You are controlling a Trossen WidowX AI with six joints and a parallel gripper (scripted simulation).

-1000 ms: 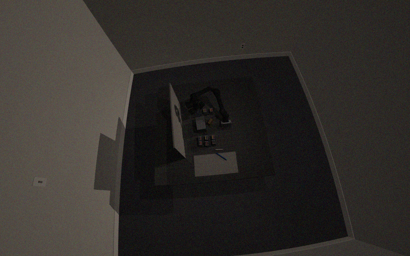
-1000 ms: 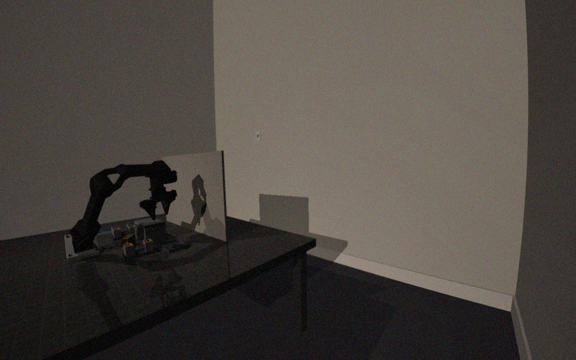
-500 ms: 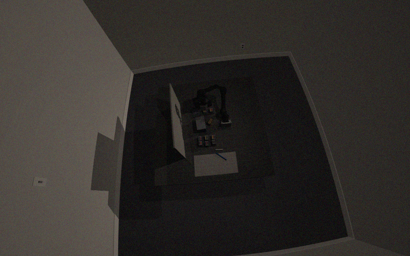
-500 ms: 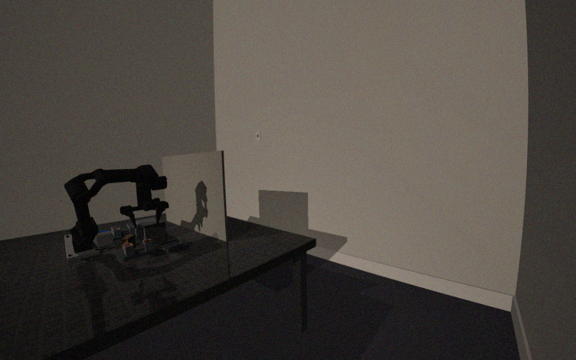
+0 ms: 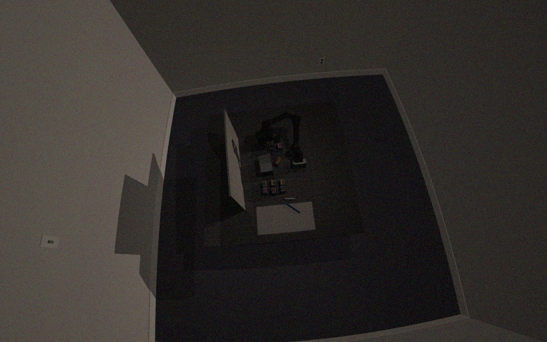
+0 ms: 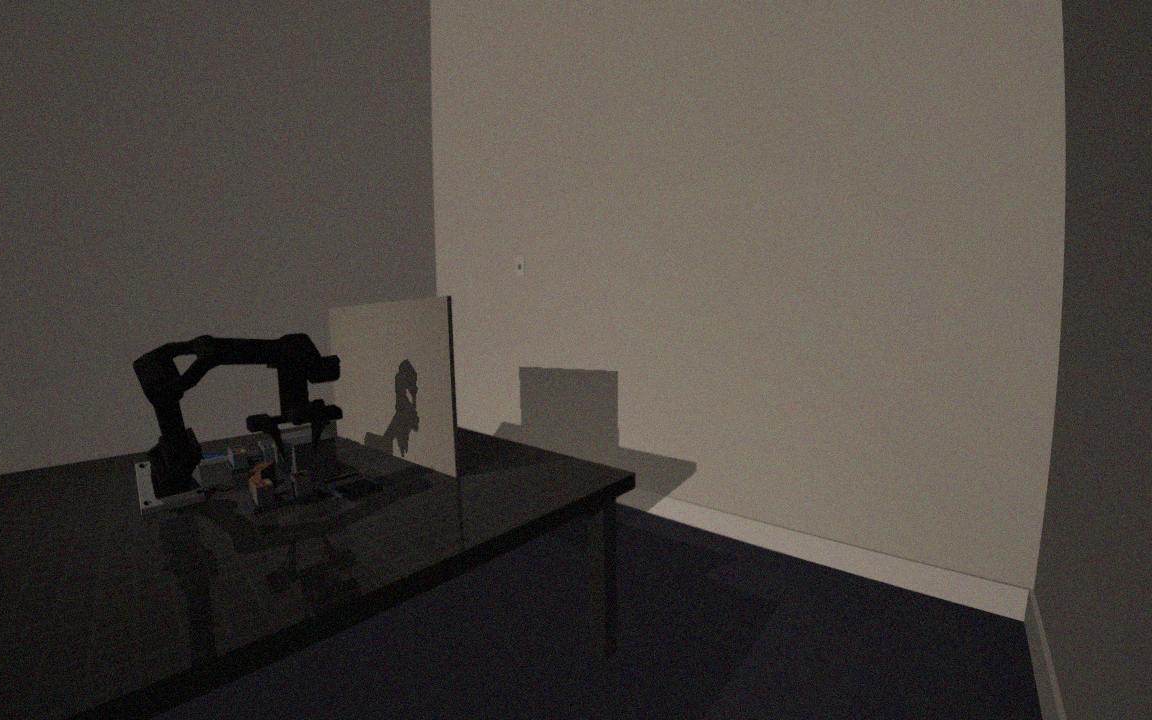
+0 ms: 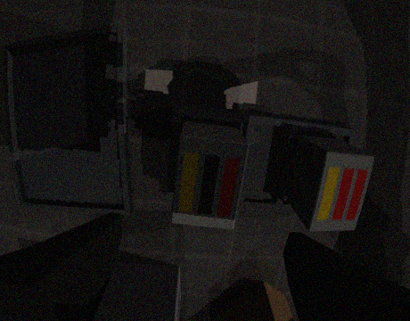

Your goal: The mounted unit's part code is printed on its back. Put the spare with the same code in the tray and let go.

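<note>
Right now my gripper tip is 6 cm above the white spare block. The rest, counted from my gripper tip: shallow rectangular tray 10 cm ahead, 2 cm to the right, 9 cm below; white upright panel 30 cm ahead, 18 cm to the left, 13 cm above; grey mounted unit 6 cm ahead, 18 cm to the left, 5 cm below.
</note>
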